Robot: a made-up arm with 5 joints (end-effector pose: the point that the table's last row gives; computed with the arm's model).
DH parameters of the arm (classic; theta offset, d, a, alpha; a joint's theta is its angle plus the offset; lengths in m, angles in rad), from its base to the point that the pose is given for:
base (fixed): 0 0.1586 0 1.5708
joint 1: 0 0.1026 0.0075 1.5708
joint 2: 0 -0.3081 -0.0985 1.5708
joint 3: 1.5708 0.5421 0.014 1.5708
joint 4: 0 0.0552 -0.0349 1.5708
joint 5: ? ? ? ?
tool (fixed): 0 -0.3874 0 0
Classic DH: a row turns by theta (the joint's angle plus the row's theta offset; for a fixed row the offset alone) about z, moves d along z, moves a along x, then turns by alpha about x.
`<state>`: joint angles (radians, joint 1 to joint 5).
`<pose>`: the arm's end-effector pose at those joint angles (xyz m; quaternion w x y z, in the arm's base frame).
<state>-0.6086 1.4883 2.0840 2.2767 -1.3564</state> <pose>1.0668 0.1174 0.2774 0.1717 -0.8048 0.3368 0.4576</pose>
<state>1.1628 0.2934 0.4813 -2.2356 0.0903</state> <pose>-0.4898 0.2990 0.7534 0.5013 -0.8061 -0.0779 -0.3047</pose>
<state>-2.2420 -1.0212 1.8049 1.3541 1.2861</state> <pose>0.4380 -0.3041 0.7491 0.2548 -0.1970 0.9467 -0.0020</pose>
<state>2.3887 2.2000 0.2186 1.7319 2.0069</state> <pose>-0.0351 -0.5014 0.4171 0.6484 -0.5151 -0.2005 0.5234</pose>
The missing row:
joint 5: 1.5708 0.3521 0.0115 -1.5708
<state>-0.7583 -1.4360 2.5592 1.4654 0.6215</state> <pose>-0.2800 -0.5500 1.0804 0.5356 -0.4675 0.7009 -0.0578</pose>
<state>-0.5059 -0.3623 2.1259 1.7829 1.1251</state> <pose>-0.6442 0.3733 0.6701 0.5882 -0.2595 0.4504 -0.6196</pose>
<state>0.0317 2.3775 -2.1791 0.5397 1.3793</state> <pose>0.2803 -0.1690 0.9601 0.0128 -0.7869 -0.5797 0.2113</pose>
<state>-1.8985 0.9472 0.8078 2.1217 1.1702</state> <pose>-0.3787 0.3723 -0.4219 0.2966 -0.4804 -0.0960 -0.8198</pose>
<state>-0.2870 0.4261 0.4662 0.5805 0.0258</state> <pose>-0.0905 0.4043 0.0035 0.8691 0.2743 0.2730 -0.3082</pose>
